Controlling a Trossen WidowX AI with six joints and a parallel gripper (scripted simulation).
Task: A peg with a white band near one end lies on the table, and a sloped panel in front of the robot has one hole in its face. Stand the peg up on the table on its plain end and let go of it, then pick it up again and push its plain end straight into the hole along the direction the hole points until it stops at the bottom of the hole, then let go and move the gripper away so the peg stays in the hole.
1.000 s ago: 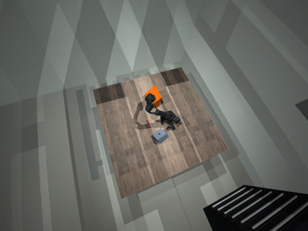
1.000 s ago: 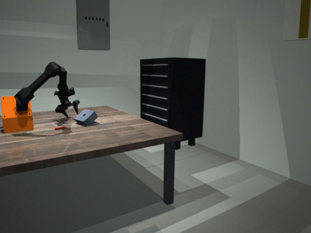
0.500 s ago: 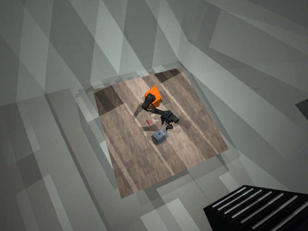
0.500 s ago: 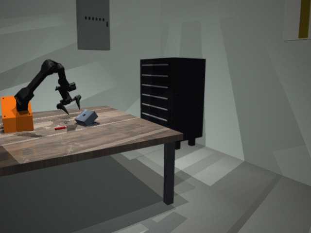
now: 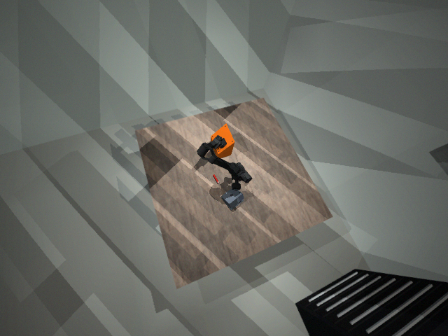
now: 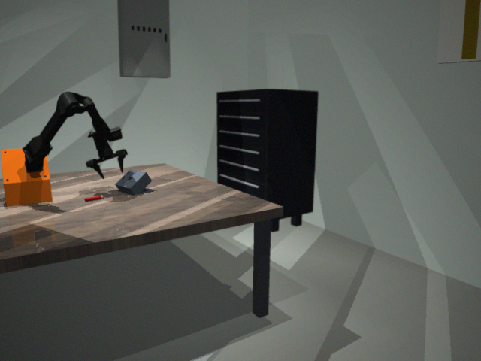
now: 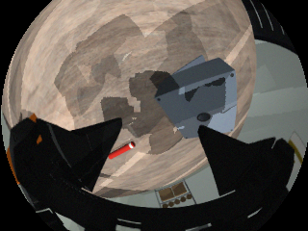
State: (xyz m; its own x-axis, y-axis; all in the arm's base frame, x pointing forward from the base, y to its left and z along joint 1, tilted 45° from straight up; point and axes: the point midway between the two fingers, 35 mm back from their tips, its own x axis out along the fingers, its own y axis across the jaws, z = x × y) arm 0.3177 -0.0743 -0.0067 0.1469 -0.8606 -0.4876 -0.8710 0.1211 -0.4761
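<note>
Right now the red peg is 10 cm behind my gripper tip, 8 cm to the right of it and 7 cm below it. From my gripper tip the other things lie so: blue-grey sloped panel: 8 cm ahead, 4 cm to the right, 4 cm below.
</note>
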